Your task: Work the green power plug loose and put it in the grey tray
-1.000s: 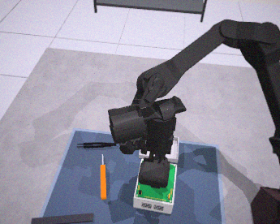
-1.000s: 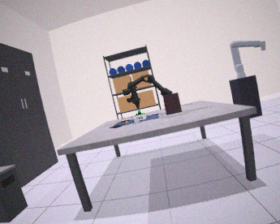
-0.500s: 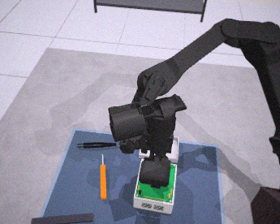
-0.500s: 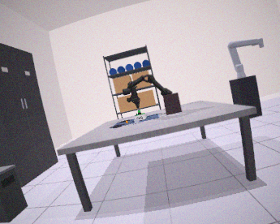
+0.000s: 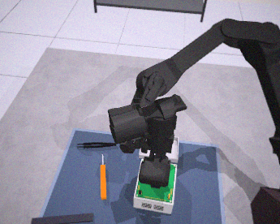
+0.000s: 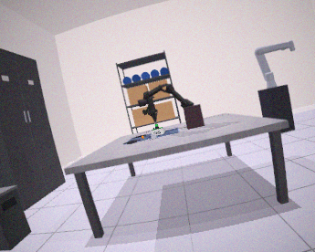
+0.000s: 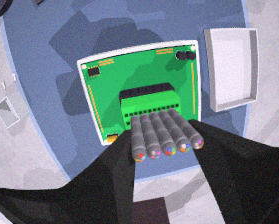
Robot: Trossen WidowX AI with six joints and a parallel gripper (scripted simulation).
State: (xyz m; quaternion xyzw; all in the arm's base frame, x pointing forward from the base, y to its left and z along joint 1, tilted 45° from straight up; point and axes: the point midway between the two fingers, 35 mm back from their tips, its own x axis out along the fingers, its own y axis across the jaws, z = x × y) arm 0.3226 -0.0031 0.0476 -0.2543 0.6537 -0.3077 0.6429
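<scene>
My gripper tip is 30 mm above the green power plug. From my gripper tip the other things lie so: blue mat: 120 mm below, 50 mm ahead; dark bar: 220 mm ahead, 120 mm to the left, 110 mm below.
</scene>
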